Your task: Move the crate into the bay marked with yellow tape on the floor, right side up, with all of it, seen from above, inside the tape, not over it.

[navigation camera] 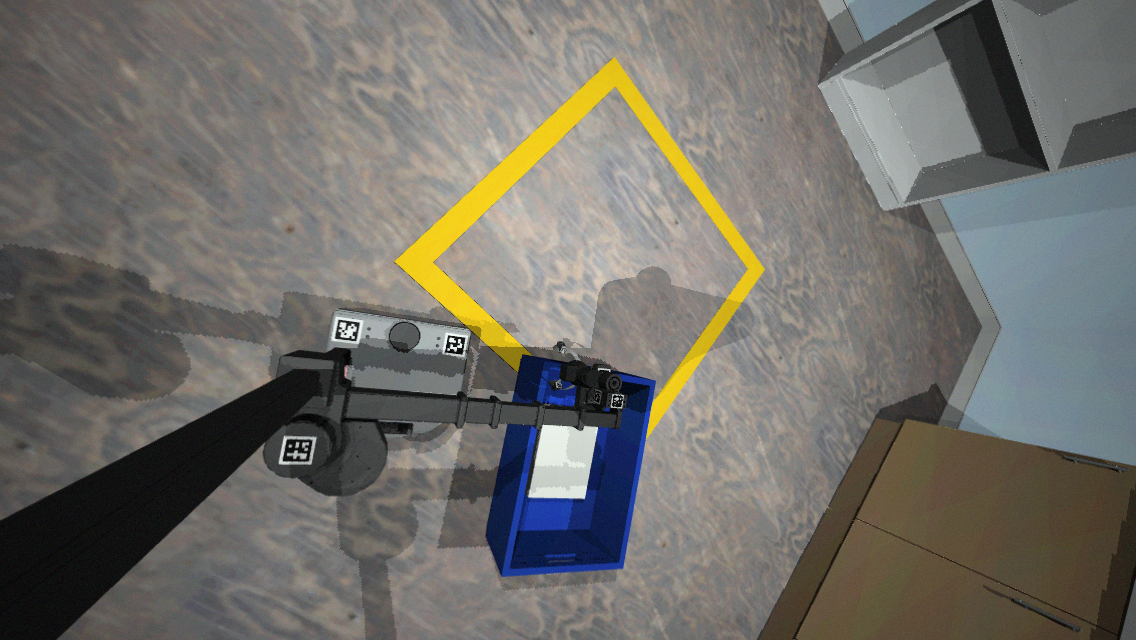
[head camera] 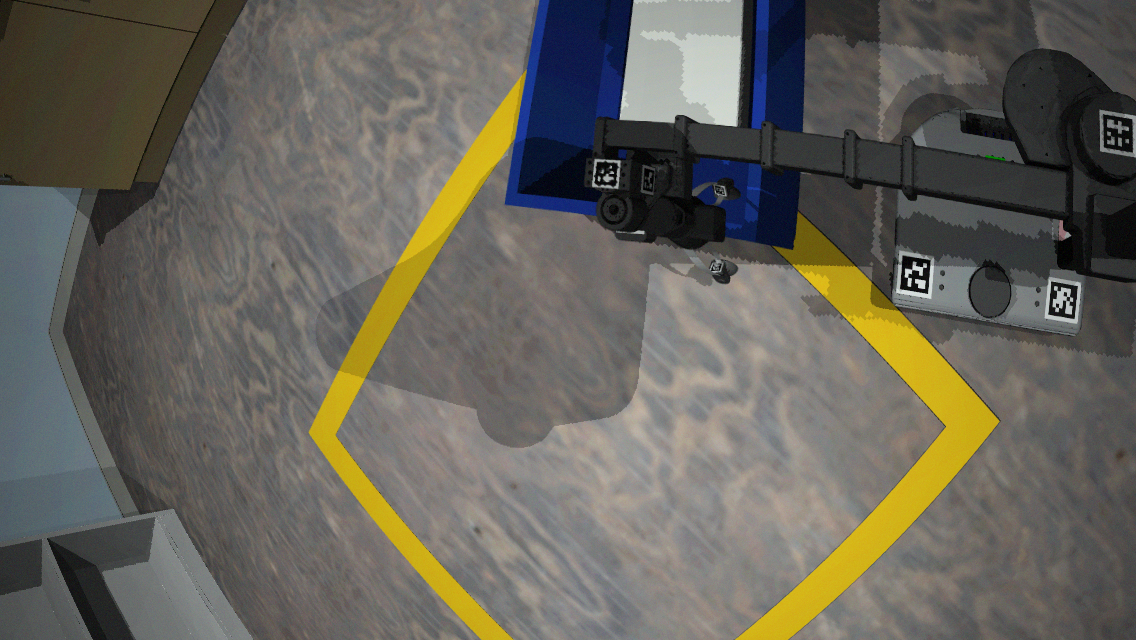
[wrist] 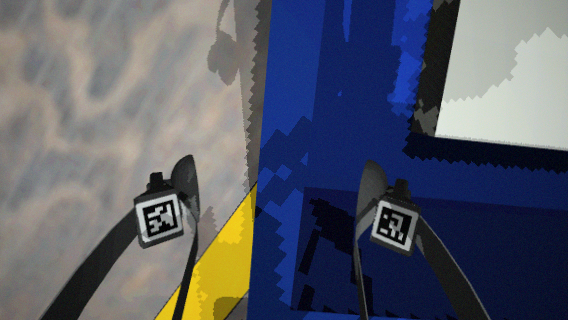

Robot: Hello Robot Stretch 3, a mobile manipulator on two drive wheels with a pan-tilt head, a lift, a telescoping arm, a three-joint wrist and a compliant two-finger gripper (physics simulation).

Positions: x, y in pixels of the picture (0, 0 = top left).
my gripper: navigation camera 555, 365; head camera; wrist
blue crate: navigation camera; head camera; wrist 340, 89
same spot on my gripper: (head camera: 721, 270) = (wrist: 150, 242)
same spot on blue crate: (head camera: 576, 68) = (navigation camera: 618, 447)
